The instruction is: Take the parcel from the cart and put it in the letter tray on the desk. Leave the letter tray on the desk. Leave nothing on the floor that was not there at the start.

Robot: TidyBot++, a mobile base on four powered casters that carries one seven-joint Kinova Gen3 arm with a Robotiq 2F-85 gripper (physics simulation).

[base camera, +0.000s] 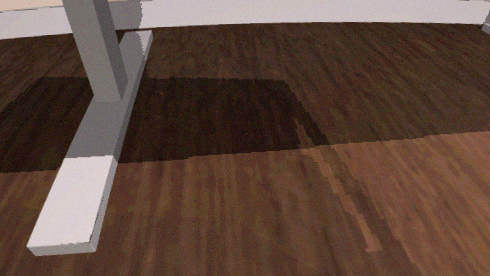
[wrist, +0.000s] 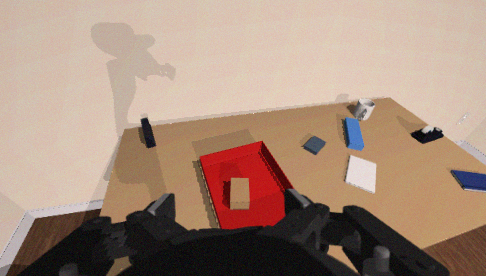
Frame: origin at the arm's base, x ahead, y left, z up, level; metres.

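Where they show: gripper, between the fingertips: (wrist: pixel 230 203).
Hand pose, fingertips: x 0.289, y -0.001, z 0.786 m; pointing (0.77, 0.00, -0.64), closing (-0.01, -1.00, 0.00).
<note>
After its pixels a point has its place.
A tan box-shaped parcel (wrist: pixel 240 193) @[x 0.557, y -0.033, z 0.376 m] lies inside the red letter tray (wrist: pixel 275 172) @[x 0.662, y -0.171, z 0.339 m], on its floor, with red showing around it. The tray sits on the wooden desk (wrist: pixel 285 135) @[x 0.885, y -0.263, z 0.324 m]; its near end is hidden behind my gripper in the wrist view. My gripper (wrist: pixel 230 203) @[x 0.289, y -0.001, z 0.786 m] is open and empty, up above the desk and apart from the parcel. In the base camera view a grey desk leg (base camera: pixel 95 50) @[x 0.571, y 0.274, z -0.262 m] stands on a pale foot bar (base camera: pixel 75 200). The cart does not show in either view.
On the desk are a black object (wrist: pixel 148 132) @[x 0.866, y 0.334, z 0.377 m], a dark blue-grey block (wrist: pixel 314 145) @[x 0.796, y -0.367, z 0.341 m], a blue box (wrist: pixel 354 134) @[x 0.846, y -0.570, z 0.354 m], a white mug (wrist: pixel 364 109) @[x 0.993, y -0.685, z 0.389 m], a white pad (wrist: pixel 361 174) @[x 0.639, y -0.503, z 0.333 m], a black item (wrist: pixel 427 134) @[x 0.819, y -0.918, z 0.366 m] and a dark blue book (wrist: pixel 470 180) @[x 0.579, y -0.937, z 0.335 m]. A wall (wrist: pixel 250 55) @[x 1.129, y -0.110, z 0.601 m] stands behind.
</note>
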